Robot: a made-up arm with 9 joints. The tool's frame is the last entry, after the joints. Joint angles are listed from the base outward. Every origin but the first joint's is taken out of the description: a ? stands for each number. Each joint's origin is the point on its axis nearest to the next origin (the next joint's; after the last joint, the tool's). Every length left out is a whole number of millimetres.
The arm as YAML. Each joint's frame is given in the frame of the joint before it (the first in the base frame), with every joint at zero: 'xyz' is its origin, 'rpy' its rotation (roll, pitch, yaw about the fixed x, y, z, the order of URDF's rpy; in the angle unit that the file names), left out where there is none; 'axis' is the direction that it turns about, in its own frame. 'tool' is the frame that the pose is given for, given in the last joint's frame.
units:
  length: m
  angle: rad
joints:
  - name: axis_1
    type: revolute
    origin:
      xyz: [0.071, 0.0, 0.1]
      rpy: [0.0, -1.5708, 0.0]
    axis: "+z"
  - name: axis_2
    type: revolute
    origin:
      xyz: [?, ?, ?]
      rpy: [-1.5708, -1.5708, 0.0]
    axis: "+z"
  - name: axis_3
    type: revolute
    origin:
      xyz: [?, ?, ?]
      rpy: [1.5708, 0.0, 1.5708]
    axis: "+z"
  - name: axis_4
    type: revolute
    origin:
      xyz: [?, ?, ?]
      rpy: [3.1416, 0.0, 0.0]
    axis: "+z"
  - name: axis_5
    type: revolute
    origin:
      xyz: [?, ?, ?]
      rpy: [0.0, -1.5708, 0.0]
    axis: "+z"
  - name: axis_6
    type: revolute
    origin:
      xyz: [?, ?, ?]
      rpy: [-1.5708, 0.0, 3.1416]
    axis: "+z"
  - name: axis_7
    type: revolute
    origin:
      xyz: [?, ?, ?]
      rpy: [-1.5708, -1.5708, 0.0]
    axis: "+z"
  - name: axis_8
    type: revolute
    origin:
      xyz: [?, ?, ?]
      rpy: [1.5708, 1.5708, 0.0]
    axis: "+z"
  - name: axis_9
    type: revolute
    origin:
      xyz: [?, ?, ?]
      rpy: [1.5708, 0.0, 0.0]
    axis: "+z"
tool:
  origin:
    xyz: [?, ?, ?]
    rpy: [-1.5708, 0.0, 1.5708]
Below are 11 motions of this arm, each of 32 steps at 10 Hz.
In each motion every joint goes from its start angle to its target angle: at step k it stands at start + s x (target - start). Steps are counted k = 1, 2, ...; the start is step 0. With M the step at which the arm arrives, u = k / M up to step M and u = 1 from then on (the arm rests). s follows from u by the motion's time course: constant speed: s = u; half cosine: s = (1 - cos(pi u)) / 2; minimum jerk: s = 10 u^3 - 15 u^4 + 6 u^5.
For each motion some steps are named. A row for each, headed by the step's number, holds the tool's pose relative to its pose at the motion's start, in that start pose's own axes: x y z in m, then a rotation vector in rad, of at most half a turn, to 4 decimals.
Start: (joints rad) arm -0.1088 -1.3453 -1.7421 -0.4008 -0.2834 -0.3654 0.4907 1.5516 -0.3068
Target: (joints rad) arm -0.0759 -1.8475 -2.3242 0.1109 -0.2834 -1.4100 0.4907 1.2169 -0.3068
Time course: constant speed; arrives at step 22
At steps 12, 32:
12: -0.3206 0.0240 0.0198 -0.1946 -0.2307 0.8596
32: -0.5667 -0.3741 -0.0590 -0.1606 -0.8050 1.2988

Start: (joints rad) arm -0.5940 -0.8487 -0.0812 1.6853 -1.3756 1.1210 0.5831 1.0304 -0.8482
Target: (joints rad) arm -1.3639 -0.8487 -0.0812 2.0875 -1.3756 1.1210 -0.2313 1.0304 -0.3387
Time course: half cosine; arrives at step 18
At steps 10, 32:
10: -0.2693 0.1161 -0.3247 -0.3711 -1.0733 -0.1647
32: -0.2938 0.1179 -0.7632 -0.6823 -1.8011 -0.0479

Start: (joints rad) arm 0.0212 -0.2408 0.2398 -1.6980 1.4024 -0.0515 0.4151 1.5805 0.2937
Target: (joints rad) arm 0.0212 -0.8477 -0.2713 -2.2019 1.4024 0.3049 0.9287 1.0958 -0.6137
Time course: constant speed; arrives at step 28
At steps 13, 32:
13: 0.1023 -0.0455 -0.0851 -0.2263 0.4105 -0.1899
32: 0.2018 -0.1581 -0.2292 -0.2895 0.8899 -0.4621

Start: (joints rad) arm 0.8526 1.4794 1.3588 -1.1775 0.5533 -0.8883 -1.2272 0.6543 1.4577
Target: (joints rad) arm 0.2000 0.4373 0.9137 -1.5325 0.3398 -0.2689 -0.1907 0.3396 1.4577
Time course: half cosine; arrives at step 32
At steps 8, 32:
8: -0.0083 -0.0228 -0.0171 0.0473 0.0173 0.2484
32: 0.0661 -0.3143 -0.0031 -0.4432 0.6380 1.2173

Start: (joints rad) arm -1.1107 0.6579 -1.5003 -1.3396 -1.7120 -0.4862 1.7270 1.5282 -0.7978
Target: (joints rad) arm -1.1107 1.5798 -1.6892 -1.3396 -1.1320 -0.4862 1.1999 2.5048 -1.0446
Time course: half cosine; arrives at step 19
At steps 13, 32:
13: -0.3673 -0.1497 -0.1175 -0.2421 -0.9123 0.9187
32: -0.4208 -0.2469 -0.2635 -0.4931 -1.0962 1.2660

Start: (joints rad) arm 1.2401 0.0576 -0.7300 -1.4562 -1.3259 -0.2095 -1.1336 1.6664 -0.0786
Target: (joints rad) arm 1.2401 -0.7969 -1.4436 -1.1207 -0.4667 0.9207 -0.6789 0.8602 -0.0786
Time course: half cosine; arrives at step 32
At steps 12, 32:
12: -0.2119 0.2395 0.2457 -0.2695 -0.2612 0.0814
32: -0.4934 0.1646 0.4658 -0.4130 -0.3438 -0.1299

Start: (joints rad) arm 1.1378 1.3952 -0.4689 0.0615 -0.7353 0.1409 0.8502 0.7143 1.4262
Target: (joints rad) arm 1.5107 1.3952 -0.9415 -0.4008 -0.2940 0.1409 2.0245 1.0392 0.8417
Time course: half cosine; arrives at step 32
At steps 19, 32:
19: -0.1419 0.2226 0.0504 0.2113 0.5651 -0.0592
32: -0.2461 0.3427 -0.0059 0.3087 0.9011 -0.0614

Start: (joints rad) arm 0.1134 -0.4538 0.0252 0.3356 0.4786 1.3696 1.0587 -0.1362 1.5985
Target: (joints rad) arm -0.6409 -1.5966 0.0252 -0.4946 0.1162 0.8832 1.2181 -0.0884 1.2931
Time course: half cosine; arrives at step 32
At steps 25, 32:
25: -0.4587 0.0320 0.1722 -0.1898 -0.6402 1.0352
32: -0.5521 0.0412 0.1613 -0.3235 -0.7358 1.0807

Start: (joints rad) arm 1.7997 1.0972 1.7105 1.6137 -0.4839 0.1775 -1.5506 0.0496 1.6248
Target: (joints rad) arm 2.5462 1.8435 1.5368 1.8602 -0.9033 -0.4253 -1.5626 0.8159 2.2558
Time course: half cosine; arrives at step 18
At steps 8, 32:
8: -0.2659 0.0281 -0.1474 -0.2187 -0.0514 -0.3119
32: -0.6196 -0.2530 -0.3626 -1.0586 -0.2453 -0.6946

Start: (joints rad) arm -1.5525 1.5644 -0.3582 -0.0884 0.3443 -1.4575 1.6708 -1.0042 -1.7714
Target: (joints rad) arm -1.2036 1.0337 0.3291 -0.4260 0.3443 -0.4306 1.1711 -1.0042 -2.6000
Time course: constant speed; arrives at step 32
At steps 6, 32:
6: 0.0887 -0.0707 0.0080 -0.0895 0.1617 0.0027
32: 0.3802 -0.3860 -0.2074 -0.6345 1.3108 -0.4196

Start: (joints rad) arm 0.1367 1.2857 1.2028 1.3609 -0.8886 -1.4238 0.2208 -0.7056 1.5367
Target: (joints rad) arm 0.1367 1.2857 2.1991 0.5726 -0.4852 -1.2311 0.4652 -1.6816 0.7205
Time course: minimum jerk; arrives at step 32
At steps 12, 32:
12: 0.0133 0.2753 -0.1636 0.5320 0.2354 0.3982
32: -0.0209 1.1072 0.1886 1.4280 -0.3897 1.4477

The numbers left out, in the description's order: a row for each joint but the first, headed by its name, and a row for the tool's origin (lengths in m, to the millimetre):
axis_2: -0.063 -0.204 0.0
axis_3: -0.363 0.041 0.0
axis_4: -0.083 -0.288 0.0
axis_5: 0.307 -0.012 0.0
axis_6: -0.016 0.351 0.0
axis_7: -0.031 0.096 0.0
axis_8: -0.017 -0.432 0.0
axis_9: 0.14 0.069 0.0
tool: -0.301 0.029 0.0

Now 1 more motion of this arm.
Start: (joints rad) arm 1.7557 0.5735 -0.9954 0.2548 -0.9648 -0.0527 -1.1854 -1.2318 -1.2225
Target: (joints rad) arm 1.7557 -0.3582 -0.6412 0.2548 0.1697 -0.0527 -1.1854 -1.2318 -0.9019
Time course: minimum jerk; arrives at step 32
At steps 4, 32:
4: -0.0079 -0.0085 0.0022 0.0050 -0.0037 -0.0067
32: -0.5408 -0.5841 -0.3241 0.5653 -0.2484 -0.2258

